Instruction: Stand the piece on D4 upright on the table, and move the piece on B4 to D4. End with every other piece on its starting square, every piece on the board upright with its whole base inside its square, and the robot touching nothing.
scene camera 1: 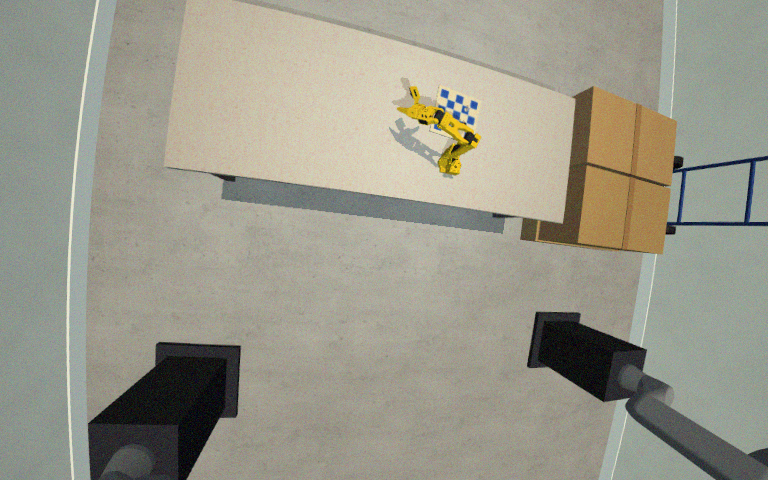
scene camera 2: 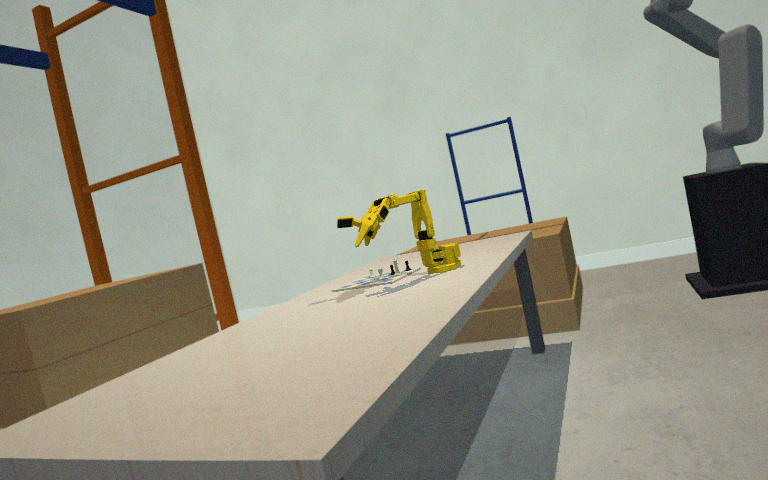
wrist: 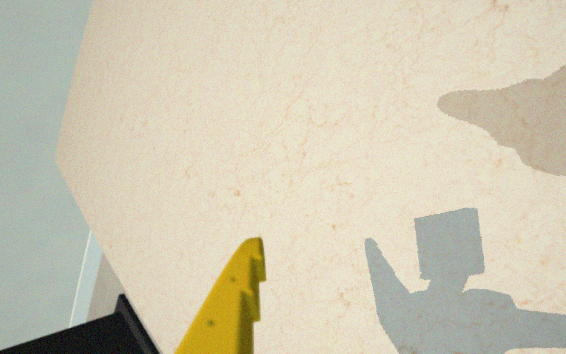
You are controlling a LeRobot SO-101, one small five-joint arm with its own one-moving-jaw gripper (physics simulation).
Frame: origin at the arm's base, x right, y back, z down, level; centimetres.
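Seen in the pictures: end effector, tool point: (scene camera 1: 398, 108) (scene camera 2: 356, 246) (wrist: 263, 252); arm's base, origin of the base link: (scene camera 1: 449, 160) (scene camera 2: 439, 270).
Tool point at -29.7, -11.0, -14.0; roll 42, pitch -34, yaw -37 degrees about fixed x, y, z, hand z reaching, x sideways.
Offsets run from my tool point to a thing's top centre, as dx, dy, dz. Level surfaces: height alone.
The blue-and-white chessboard {+30.6, -10.1, +13.4} (scene camera 1: 451, 104) (scene camera 2: 342, 289) lies on the table, partly under the arm in scene camera 1. In scene camera 2, small pieces stand on or by it: a black piece {+37.7, -1.8, +10.3} (scene camera 2: 406, 266), a black piece {+33.8, -5.7, +10.3} (scene camera 2: 391, 270), a taller pale piece {+29.6, -2.5, +8.1} (scene camera 2: 395, 266), and pale pieces {+26.8, -6.8, +10.1} (scene camera 2: 380, 272) {+35.2, -13.7, +10.3} (scene camera 2: 370, 272) further left. Which squares they occupy cannot be read. My gripper (scene camera 1: 400, 110) (scene camera 2: 363, 243) is fully open and empty, raised above the table to the left of the board. One notched yellow jaw (wrist: 245, 285) shows in the wrist view, over the tabletop.
The long pale table {dz +14.0} (scene camera 1: 283, 101) (scene camera 2: 226, 384) (wrist: 300, 125) carries the yellow arm's base (scene camera 1: 449, 165) (scene camera 2: 442, 259) close to the board. Cardboard boxes (scene camera 1: 611, 135) (scene camera 2: 526, 283) stand at the table's end. Arm shadows (scene camera 1: 416, 144) (wrist: 450, 245) fall on the tabletop.
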